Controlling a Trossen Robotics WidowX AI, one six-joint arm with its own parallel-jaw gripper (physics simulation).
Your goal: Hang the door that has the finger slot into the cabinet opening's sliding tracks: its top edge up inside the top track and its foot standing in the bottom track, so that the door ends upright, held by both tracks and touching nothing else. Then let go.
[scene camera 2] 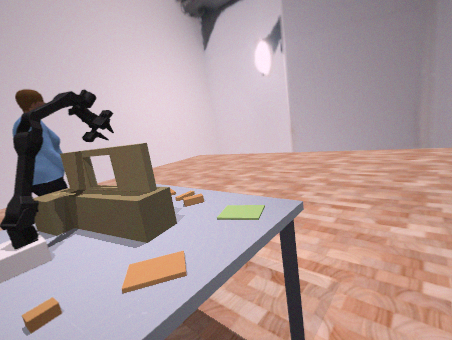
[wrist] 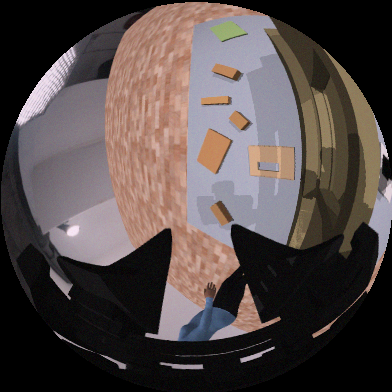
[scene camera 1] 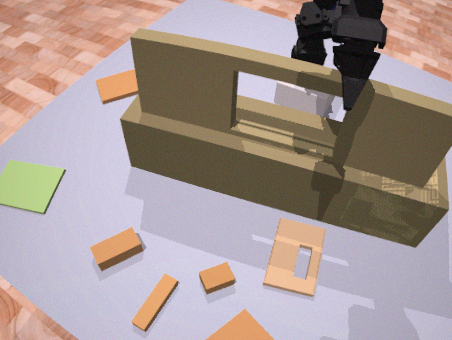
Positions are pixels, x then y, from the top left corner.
Labels:
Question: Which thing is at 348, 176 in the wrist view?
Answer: An olive cabinet.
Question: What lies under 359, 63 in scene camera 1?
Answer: The gripper.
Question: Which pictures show the tan door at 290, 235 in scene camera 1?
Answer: The wrist view and scene camera 1 only.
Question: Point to an olive cabinet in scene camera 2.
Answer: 140, 211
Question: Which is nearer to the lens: the tan door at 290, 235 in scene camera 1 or the green pad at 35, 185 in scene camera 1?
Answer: The tan door.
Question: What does the tan door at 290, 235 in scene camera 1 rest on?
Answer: The table.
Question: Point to a tan door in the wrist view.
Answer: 284, 155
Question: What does the green pad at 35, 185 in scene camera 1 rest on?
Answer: The table.

